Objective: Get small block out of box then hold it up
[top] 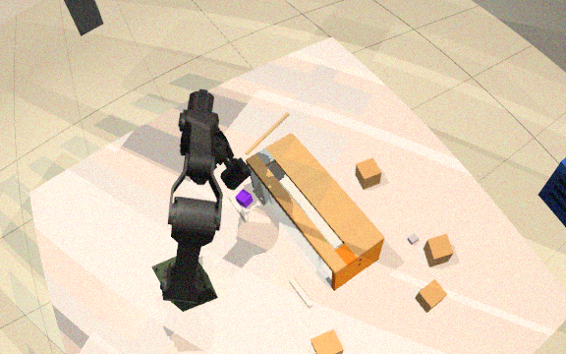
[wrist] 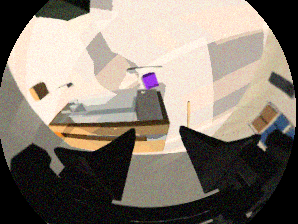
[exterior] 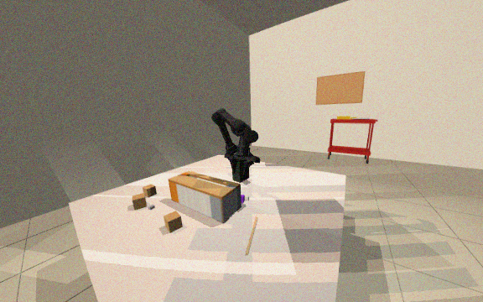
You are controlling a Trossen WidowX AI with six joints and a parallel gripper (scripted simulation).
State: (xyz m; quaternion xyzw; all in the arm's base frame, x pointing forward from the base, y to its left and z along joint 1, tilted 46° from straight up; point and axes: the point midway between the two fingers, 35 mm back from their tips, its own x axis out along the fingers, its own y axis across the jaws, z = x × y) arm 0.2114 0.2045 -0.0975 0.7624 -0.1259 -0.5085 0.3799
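Now: gripper tip 1 cm past the purple block and 15 cm above it. Also, from my gripper tip: box: 9 cm ahead, 15 cm to the right, 10 cm below; wooden stick: 13 cm ahead, 19 cm to the left, 16 cm below.
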